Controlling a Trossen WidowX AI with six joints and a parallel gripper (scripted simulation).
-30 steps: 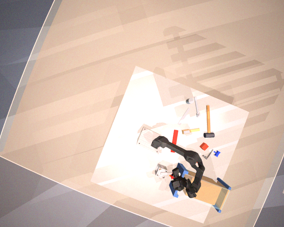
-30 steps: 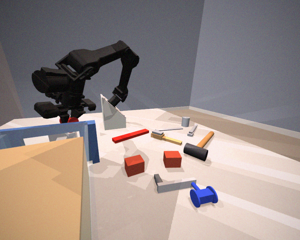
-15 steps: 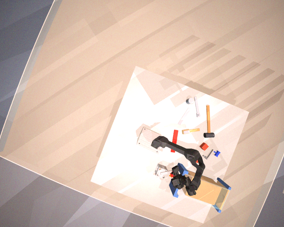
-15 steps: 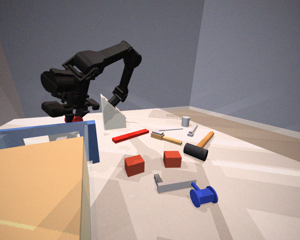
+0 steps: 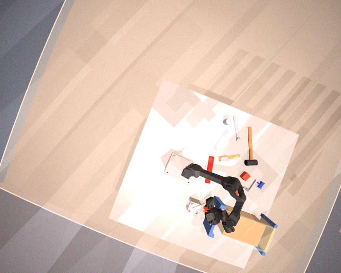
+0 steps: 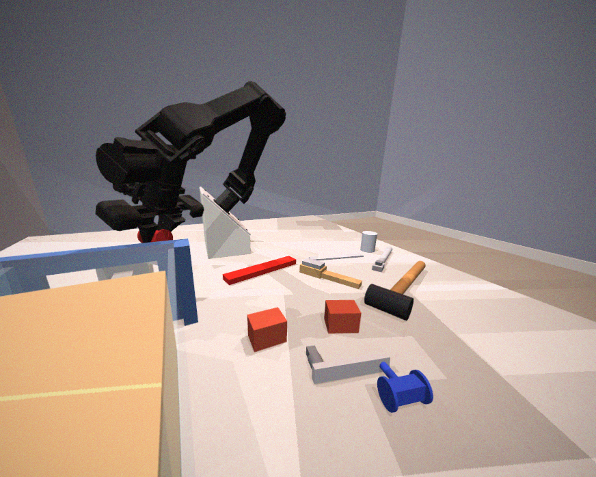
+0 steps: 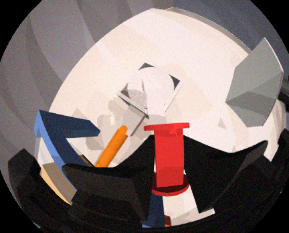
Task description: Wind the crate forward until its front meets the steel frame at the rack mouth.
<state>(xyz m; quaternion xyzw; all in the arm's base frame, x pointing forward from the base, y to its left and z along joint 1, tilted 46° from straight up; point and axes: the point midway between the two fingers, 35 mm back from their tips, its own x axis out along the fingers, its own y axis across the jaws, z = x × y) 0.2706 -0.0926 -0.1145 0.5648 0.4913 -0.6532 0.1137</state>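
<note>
Right now the winch handle is 3 cm below my gripper tip, 2 cm to the right of it and 1 cm behind it. Also, from my gripper tip: red knob: 1 cm to the left, 1 cm ahead; then winch: 10 cm below, 8 cm to the right, 6 cm behind; then blue steel frame: 11 cm ahead, 5 cm to the right, 3 cm below.
</note>
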